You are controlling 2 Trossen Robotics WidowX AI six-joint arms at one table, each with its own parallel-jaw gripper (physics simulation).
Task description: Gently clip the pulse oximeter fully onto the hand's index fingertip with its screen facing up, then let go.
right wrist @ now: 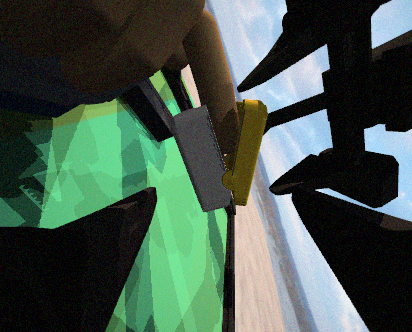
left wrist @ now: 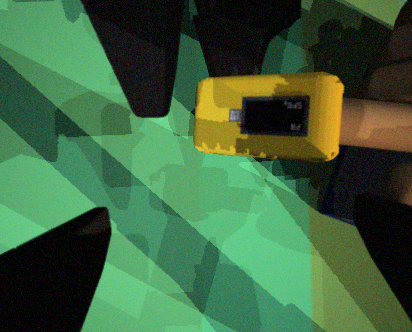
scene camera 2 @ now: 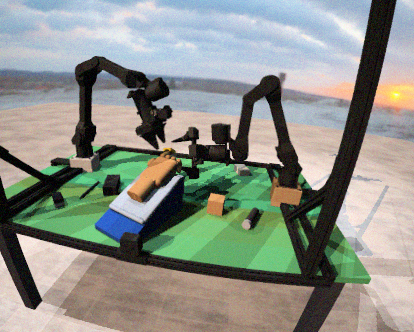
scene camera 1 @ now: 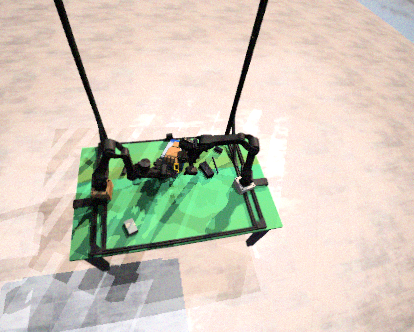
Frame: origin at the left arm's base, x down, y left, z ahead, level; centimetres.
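Seen in the pictures: left gripper, between the fingertips: (right wrist: pixel 257 147) (left wrist: pixel 232 213) (scene camera 2: pixel 161 146) (scene camera 1: pixel 182 168); right gripper, between the fingertips: (right wrist: pixel 223 192) (left wrist: pixel 205 124) (scene camera 2: pixel 171 154) (scene camera 1: pixel 176 173); left arm's base, origin of its link: (scene camera 2: pixel 84 155) (scene camera 1: pixel 245 182); right arm's base, origin of its link: (scene camera 2: pixel 287 183) (scene camera 1: pixel 100 186).
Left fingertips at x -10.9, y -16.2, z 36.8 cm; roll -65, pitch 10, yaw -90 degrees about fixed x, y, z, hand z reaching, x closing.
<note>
Offsets run from my left fingertips to a thing's top centre. "spot": to the spot under its first point.
The pulse oximeter {dz +3.3, dx -1.1, dy -2.6 cm} (scene camera 1: pixel 176 166) (scene camera 2: pixel 169 150) (left wrist: pixel 270 117) (right wrist: pixel 250 150) has a yellow top shell and a grey lower shell. Its dark screen faces up in the left wrist view. The index finger (left wrist: pixel 375 122) (right wrist: pixel 212 70) of the tan hand {spot: dz +0.1, dx +3.4, dy -18.8 cm} (scene camera 2: pixel 155 175) lies between the two shells, which spread in a V; the fingertip shows close to the hinge in the right wrist view. My left gripper (scene camera 2: pixel 160 145) (left wrist: pixel 232 213) (right wrist: pixel 257 147) is open above the oximeter. My right gripper (left wrist: pixel 205 124) (right wrist: pixel 223 192) is open at the hinge end, its fingers apart from the oximeter.
The hand rests on a blue wedge {spot: dz -9.2, dx +13.9, dy -29.7 cm} (scene camera 2: pixel 117 225) with a white top. An orange block {dz +19.6, dx +11.8, dy -16.2 cm} (scene camera 2: pixel 216 204), a dark cylinder {dz +30.3, dx +14.1, dy -22.2 cm} (scene camera 2: pixel 251 218) and a pale block {dz +36.8, dx +13.8, dy +17.8 cm} (scene camera 1: pixel 130 226) (scene camera 2: pixel 242 170) stand or lie on the table. A black box {dz -18.5, dx +13.3, dy -3.1 cm} (scene camera 1: pixel 206 169) (scene camera 2: pixel 111 185) and a thin black rod {dz -26.5, dx +15.9, dy -5.7 cm} (scene camera 2: pixel 90 189) lie beside the wedge.
</note>
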